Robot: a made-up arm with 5 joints.
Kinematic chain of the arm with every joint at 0, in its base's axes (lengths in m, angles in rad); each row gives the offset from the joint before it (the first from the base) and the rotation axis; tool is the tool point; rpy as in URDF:
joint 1: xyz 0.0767 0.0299 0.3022 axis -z
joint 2: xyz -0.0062 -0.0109 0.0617 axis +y
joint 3: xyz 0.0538 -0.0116 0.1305 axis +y
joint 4: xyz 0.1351 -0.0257 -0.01 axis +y
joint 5: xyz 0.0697 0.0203 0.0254 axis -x
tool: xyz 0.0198 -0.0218 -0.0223 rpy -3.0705 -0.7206 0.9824
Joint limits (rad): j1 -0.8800..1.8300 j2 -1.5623..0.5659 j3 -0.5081..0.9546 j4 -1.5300..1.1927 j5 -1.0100..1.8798
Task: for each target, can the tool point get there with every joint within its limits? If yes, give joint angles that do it. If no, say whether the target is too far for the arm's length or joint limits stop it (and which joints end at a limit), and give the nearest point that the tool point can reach.
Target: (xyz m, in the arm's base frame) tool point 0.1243 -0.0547 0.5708
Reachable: yes | joints 0.4260 -1.1678 0.2793 0.9716 0.4606
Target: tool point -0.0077 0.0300 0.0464
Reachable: no: joint limits stop it (at a limit: joint 1, joint 2, joint 3, joint 5) | nearest point 0.0166 -0.0310 0.2108 | short by 0.177 m
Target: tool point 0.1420 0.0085 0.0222
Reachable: no: joint limits stop it (at a limit: joint 2, joint 3, joint 5) | nearest point 0.1716 -0.0012 0.2070 | short by 0.187 m
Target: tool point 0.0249 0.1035 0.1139
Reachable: no: joint limits stop it (at a limit: joint 1, joint 2, joint 3, joint 4, joint 5) | nearest point 0.0237 -0.0042 0.2244 | short by 0.154 m
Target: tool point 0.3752 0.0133 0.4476
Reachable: yes | joints -0.1039 0.2030 -0.0965 0.0063 -0.0969
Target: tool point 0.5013 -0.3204 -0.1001
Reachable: no: too far | nearest point 0.2786 -0.1367 0.2578 | short by 0.460 m
